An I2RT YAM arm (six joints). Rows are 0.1 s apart.
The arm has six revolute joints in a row. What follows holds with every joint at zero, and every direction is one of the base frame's.
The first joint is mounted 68 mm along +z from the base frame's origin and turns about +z.
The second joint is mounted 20 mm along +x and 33.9 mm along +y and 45.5 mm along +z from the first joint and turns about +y.
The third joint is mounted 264 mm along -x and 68.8 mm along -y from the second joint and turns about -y.
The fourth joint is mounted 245 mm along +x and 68.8 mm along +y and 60 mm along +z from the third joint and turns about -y.
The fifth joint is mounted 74 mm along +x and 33.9 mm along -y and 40.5 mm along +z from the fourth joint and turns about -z.
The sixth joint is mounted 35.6 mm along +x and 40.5 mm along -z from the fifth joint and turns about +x.
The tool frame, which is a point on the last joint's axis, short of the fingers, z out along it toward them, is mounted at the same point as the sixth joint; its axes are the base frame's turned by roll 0, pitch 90 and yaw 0 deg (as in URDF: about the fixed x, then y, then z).
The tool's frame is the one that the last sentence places.
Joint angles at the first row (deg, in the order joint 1, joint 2, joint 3, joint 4, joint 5, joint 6):
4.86, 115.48, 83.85, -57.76, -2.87, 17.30
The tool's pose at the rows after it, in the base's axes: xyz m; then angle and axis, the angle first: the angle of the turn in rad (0 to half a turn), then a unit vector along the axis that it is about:
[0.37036, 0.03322, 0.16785, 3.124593, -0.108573, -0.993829, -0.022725]
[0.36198, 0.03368, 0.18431, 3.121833, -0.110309, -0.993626, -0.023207]
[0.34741, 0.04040, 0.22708, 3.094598, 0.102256, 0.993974, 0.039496]
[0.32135, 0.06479, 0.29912, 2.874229, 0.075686, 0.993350, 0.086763]
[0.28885, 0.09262, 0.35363, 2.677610, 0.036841, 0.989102, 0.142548]
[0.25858, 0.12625, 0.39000, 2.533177, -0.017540, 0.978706, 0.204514]
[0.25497, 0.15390, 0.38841, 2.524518, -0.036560, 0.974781, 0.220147]
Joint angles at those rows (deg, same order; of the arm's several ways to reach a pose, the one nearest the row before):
4.86, 115.09, 83.99, -59.35, -2.74, 17.32
5.04, 112.40, 84.01, -62.19, -2.83, 17.69
6.24, 105.95, 85.14, -65.60, -3.86, 18.11
10.81, 95.26, 87.68, -64.97, -5.45, 20.36
17.06, 86.85, 89.36, -61.91, -6.13, 23.01
25.30, 81.80, 90.67, -57.32, -5.87, 25.47
30.61, 83.11, 90.91, -54.65, -4.23, 27.99

